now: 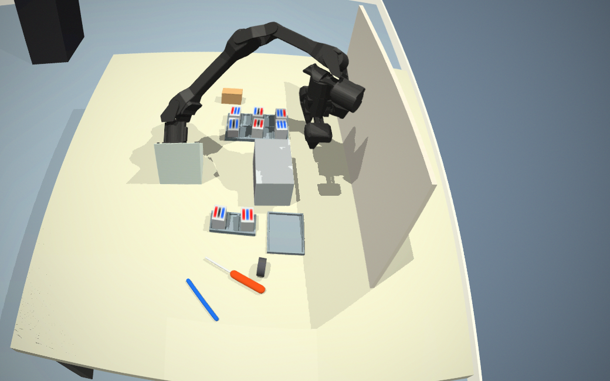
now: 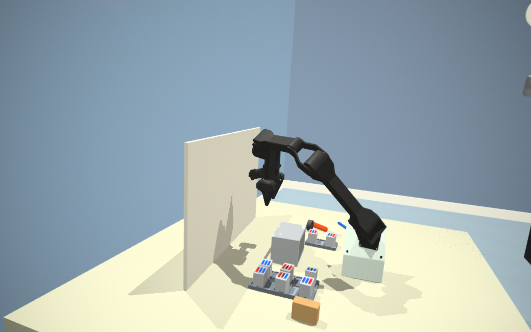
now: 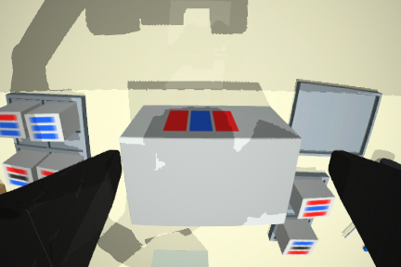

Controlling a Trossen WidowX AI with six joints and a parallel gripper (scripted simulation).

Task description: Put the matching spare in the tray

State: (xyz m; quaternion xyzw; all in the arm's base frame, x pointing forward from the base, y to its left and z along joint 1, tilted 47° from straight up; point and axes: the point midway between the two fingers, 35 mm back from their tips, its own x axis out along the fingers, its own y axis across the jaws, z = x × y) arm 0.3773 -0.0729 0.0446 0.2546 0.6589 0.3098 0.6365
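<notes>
Now: gripper tip 190 mm past the rack, 150 mm to the left of it and 190 mm above it. From my gripper tip the other things lie so: mounted unit: 80 mm behind, 150 mm below; grey tray: 40 mm behind, 180 mm to the right, 200 mm below; tall panel: 160 mm ahead, 10 mm to the left, 20 mm above.
</notes>
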